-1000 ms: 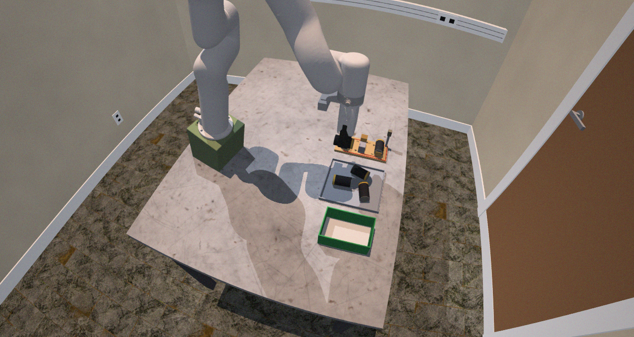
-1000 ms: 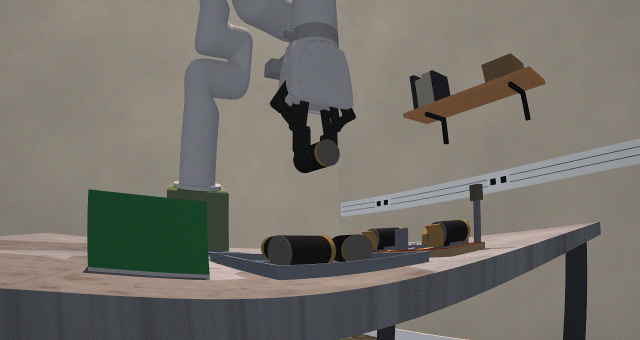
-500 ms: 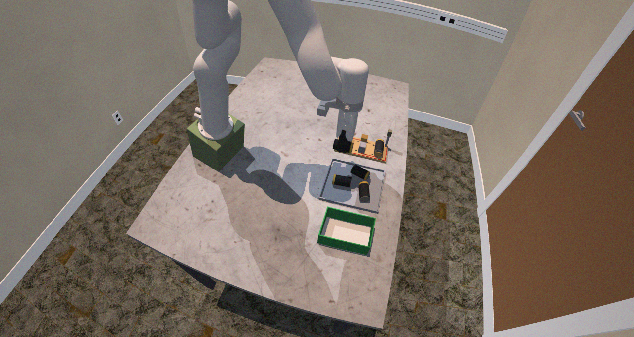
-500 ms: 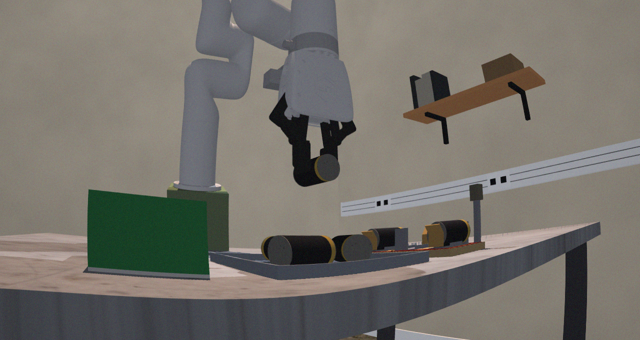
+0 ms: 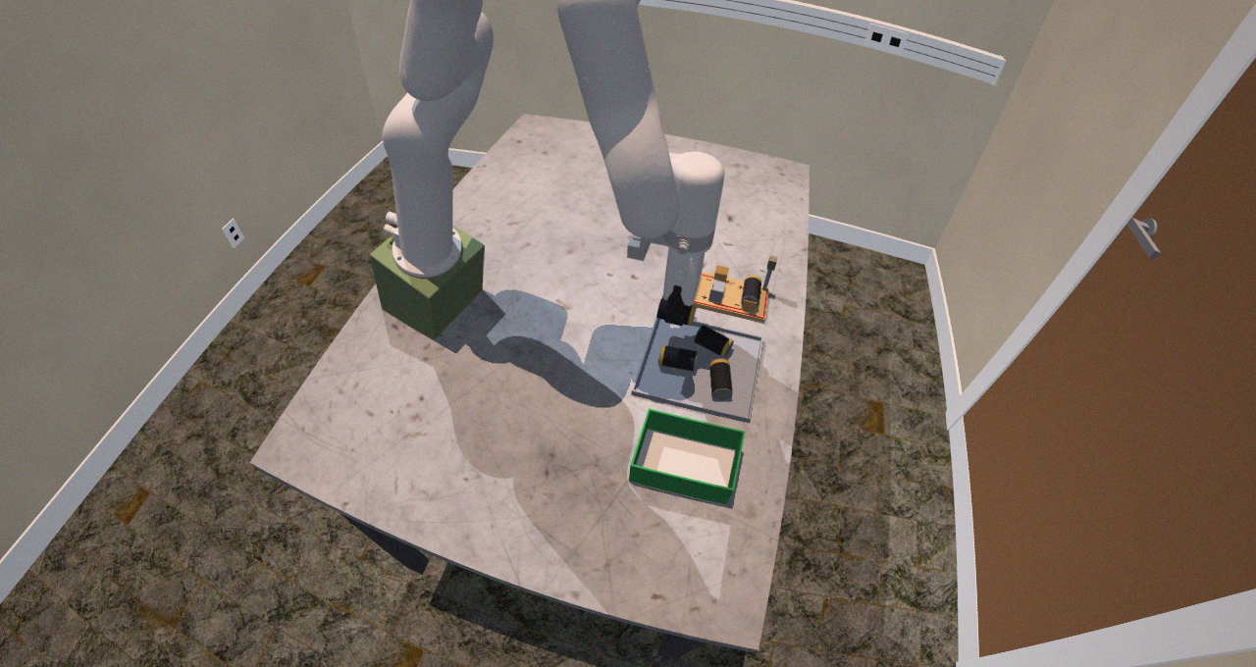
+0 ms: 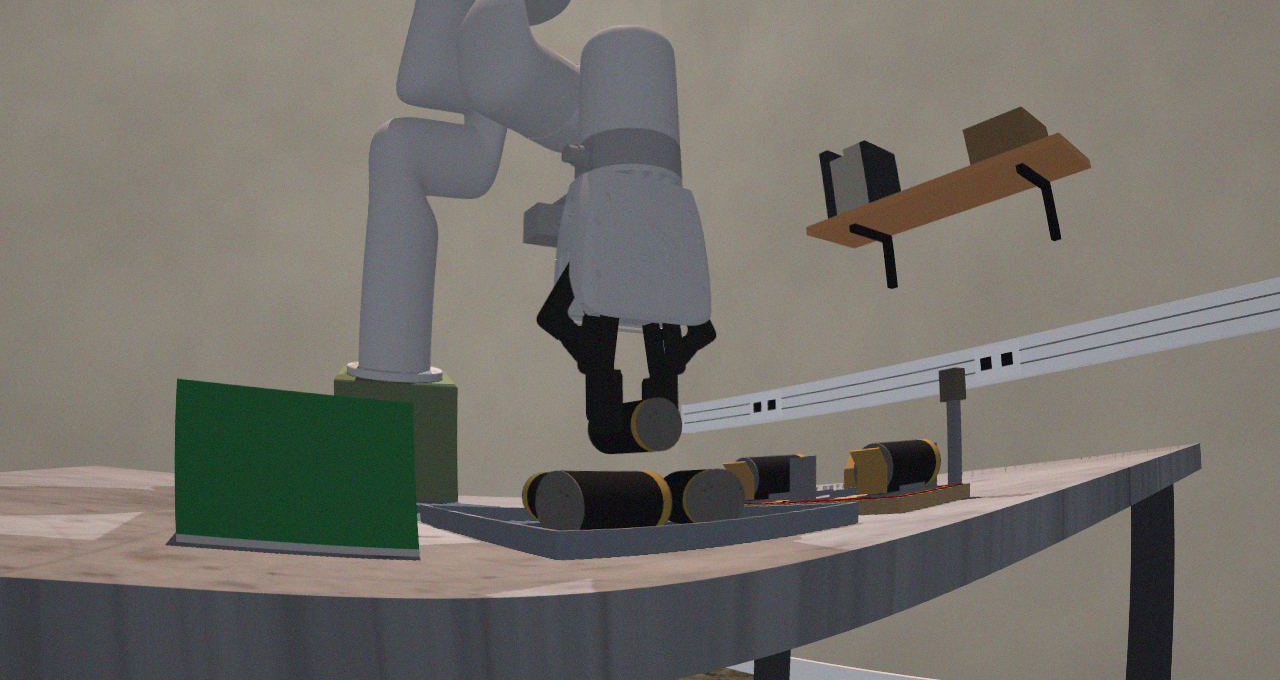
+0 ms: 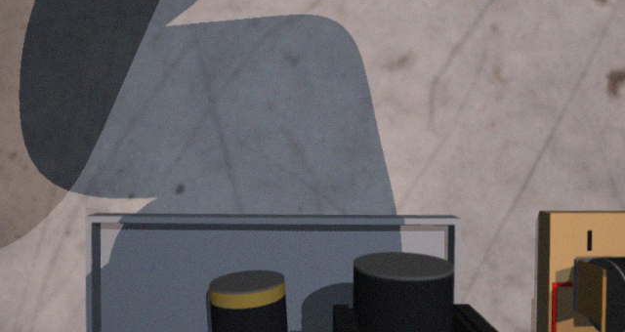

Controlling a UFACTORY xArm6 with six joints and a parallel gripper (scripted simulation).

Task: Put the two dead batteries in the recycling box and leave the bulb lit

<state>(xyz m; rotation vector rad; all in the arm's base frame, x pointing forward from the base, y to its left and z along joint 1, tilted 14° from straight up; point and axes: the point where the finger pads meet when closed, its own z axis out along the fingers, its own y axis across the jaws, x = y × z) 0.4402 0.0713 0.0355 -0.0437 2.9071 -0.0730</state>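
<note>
My hand is 60 mm short of the grey tray, 50 mm to the left of it and 80 mm above it. Round my hand: green recycling box (80 mm ahead, 240 mm to the right, 70 mm below).
</note>
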